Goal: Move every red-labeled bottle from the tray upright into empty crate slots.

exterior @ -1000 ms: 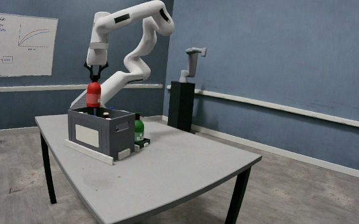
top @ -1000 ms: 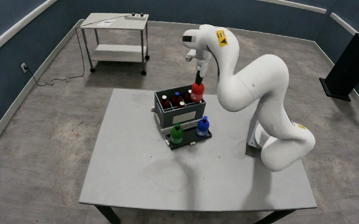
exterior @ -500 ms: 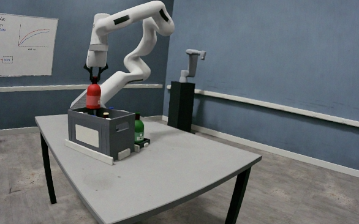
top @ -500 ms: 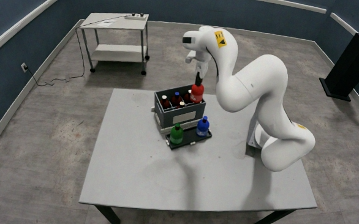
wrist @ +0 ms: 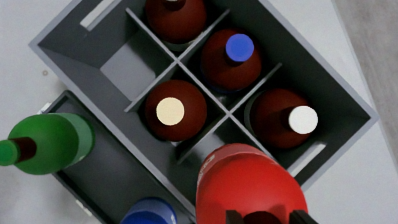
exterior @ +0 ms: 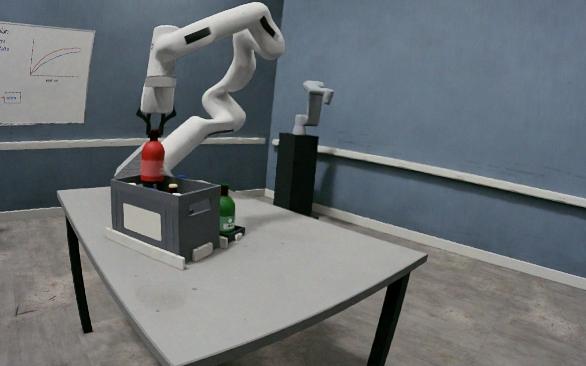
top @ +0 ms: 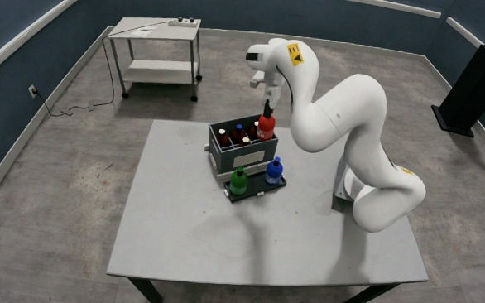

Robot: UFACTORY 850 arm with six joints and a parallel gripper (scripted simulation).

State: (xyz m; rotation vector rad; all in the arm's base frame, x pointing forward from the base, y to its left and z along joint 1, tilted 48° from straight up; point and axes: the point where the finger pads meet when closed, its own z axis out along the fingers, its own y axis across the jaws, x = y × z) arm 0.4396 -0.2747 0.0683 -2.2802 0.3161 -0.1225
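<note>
My gripper is now 70 mm above the red-labeled bottle. Also, from my hand: grey crate (220 mm below, 100 mm ahead, 10 mm to the left); then green bottle (220 mm below, 210 mm to the left, 70 mm ahead); then blue bottle (220 mm below, 120 mm to the left, 80 mm behind).
</note>
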